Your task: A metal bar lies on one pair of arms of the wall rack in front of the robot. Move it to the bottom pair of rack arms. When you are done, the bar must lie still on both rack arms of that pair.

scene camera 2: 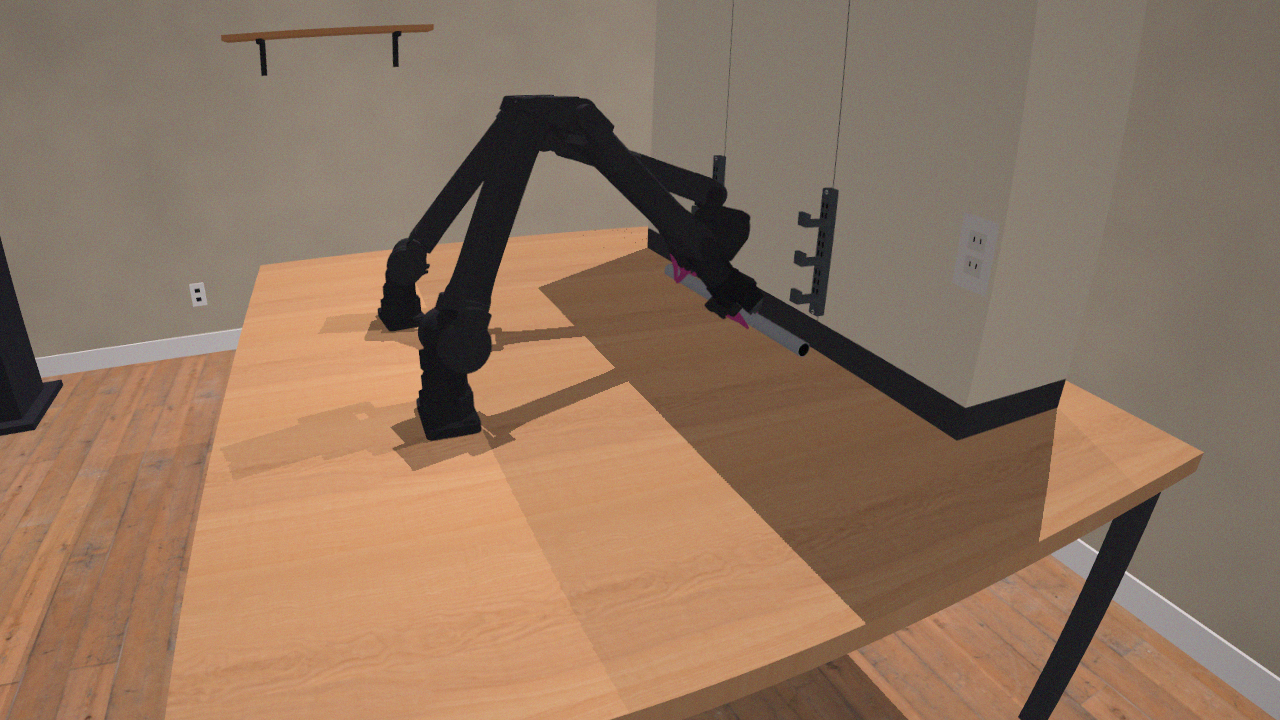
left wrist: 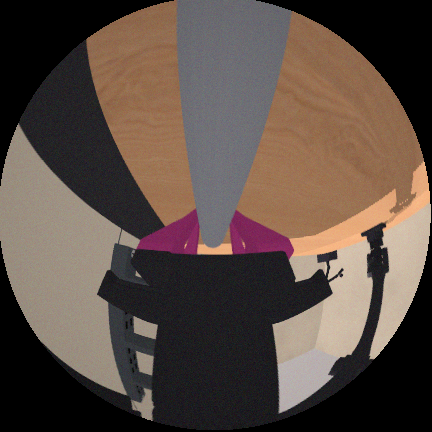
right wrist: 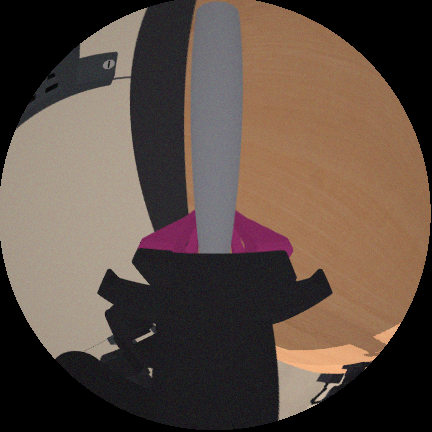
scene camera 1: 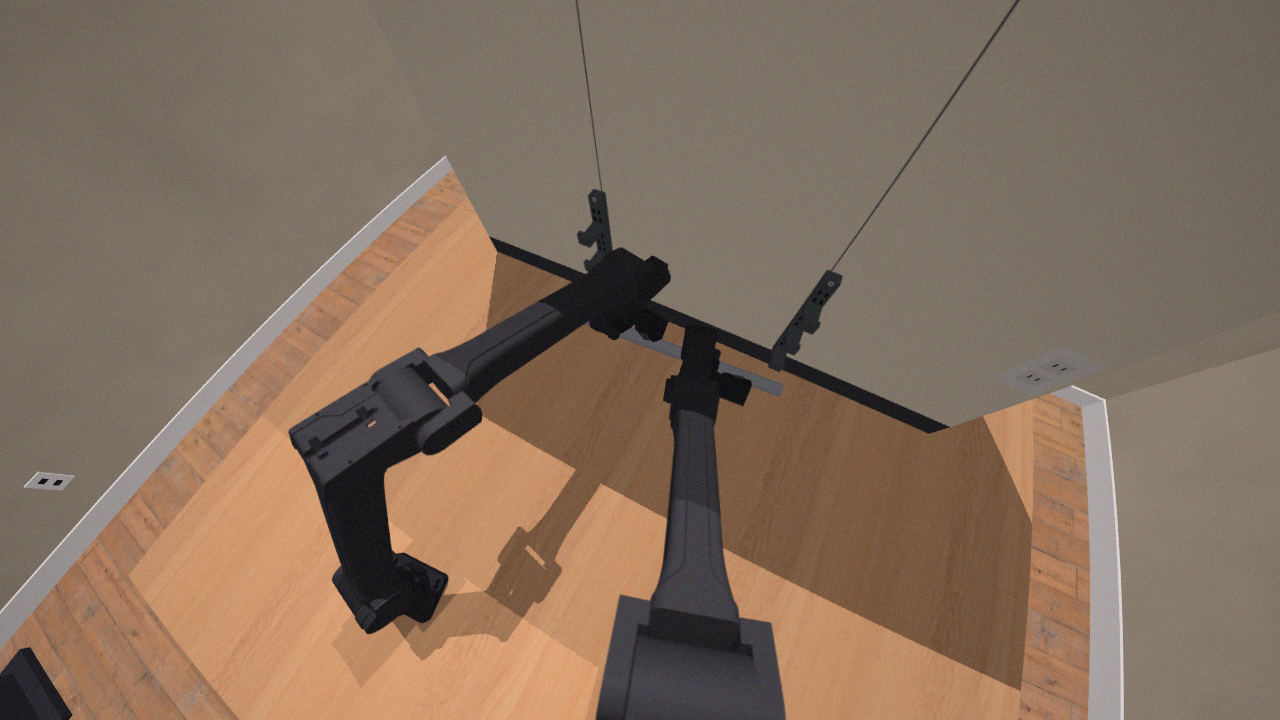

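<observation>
The grey metal bar (scene camera 1: 753,379) (scene camera 2: 778,334) (left wrist: 225,100) (right wrist: 217,125) is held off the rack. In scene camera 2 it shows below and in front of the near rack strip (scene camera 1: 805,317) (scene camera 2: 825,250), whose three arms are bare. The far strip (scene camera 1: 600,223) (scene camera 2: 718,168) is partly hidden by the left arm. My left gripper (scene camera 2: 682,270) (left wrist: 214,212) is shut on the bar near its far end. My right gripper (scene camera 2: 737,317) (right wrist: 214,212) is shut on the bar nearer its other end. Magenta fingers flank the bar in both wrist views.
The wooden table (scene camera 1: 850,501) (scene camera 2: 626,537) lies under the bar. A black edge strip (scene camera 1: 859,394) (scene camera 2: 877,362) runs along the wall behind it. The two arms are close together near the rack. A wall outlet (scene camera 1: 1047,369) (scene camera 2: 975,252) is beyond the near strip.
</observation>
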